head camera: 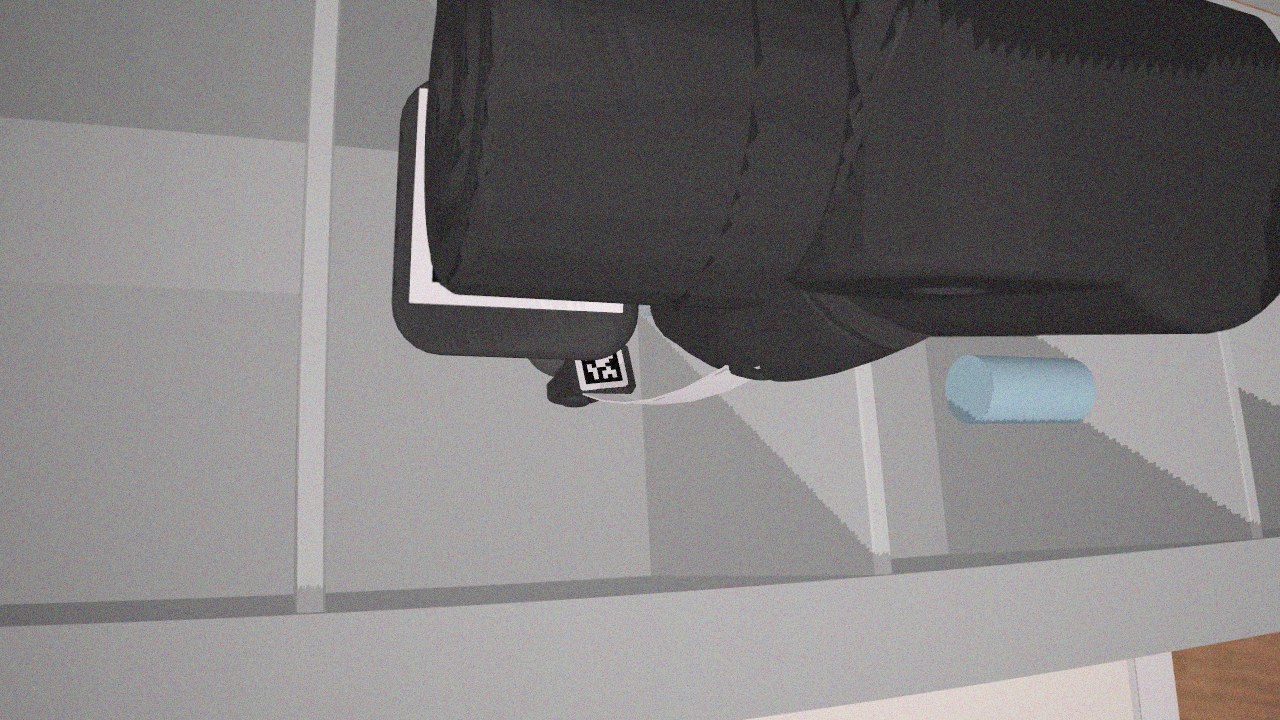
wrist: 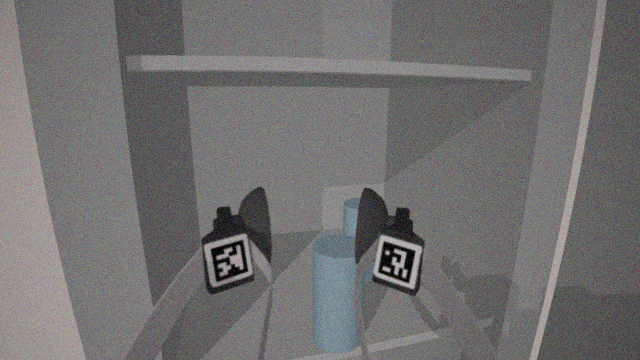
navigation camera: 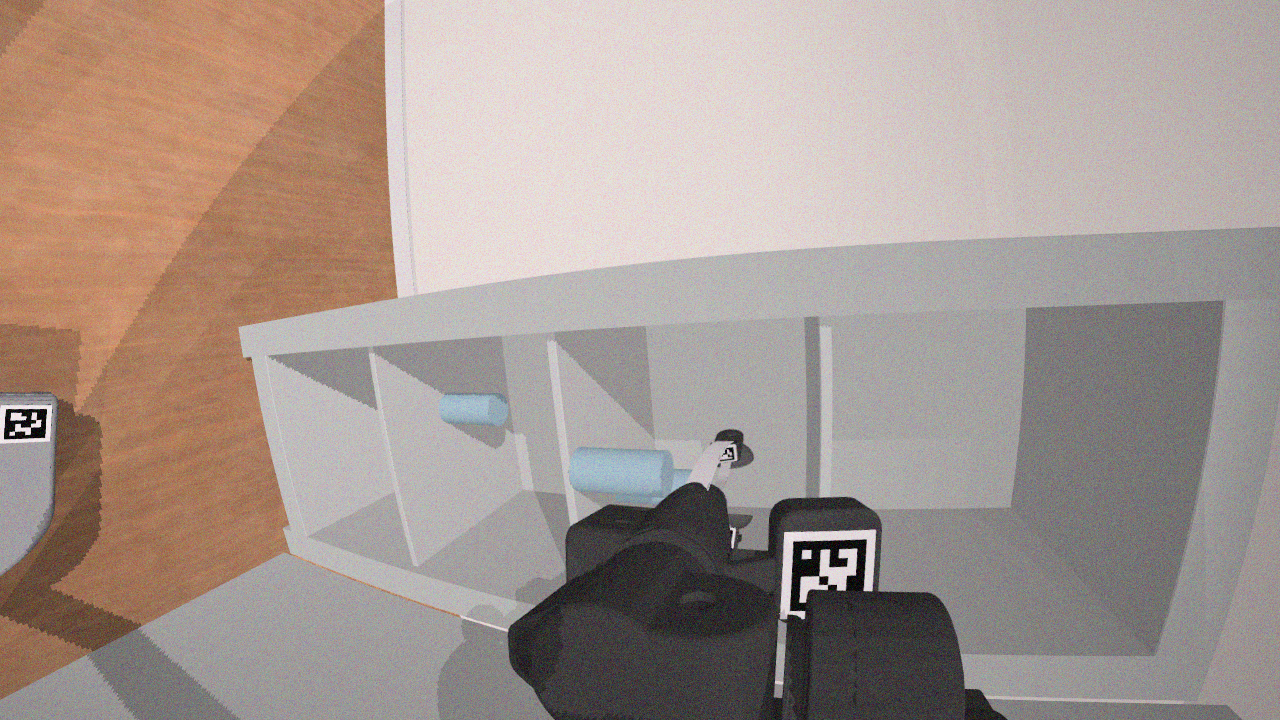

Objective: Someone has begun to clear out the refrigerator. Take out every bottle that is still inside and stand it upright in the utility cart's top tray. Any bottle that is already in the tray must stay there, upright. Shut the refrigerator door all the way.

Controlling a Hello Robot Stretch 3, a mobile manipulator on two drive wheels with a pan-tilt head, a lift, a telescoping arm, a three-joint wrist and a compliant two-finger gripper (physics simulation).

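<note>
The head and navigation views are turned sideways. The open gripper (navigation camera: 733,488) (wrist: 314,225) is empty, inside the refrigerator's middle compartment, higher than the near bottle. One fingertip shows in the head view; the arm hides the rest. A light blue near bottle (navigation camera: 619,470) (wrist: 334,295) stands upright, right of the gripper's centre in the wrist view, where the right finger partly covers it. A farther blue bottle (wrist: 351,215) stands behind it. Another blue bottle (head camera: 1024,389) (navigation camera: 474,409) stands in the compartment below. The refrigerator door (navigation camera: 268,653) is open. The utility cart does not show.
A shelf (head camera: 310,358) (navigation camera: 825,402) (wrist: 330,66) lies above the gripper, and a lower shelf (head camera: 872,474) (navigation camera: 558,411) bears the two bottles. The refrigerator's pale outer side (navigation camera: 805,134) borders the opening. A grey rounded body (navigation camera: 22,501) with a marker is over the wooden floor (navigation camera: 179,179).
</note>
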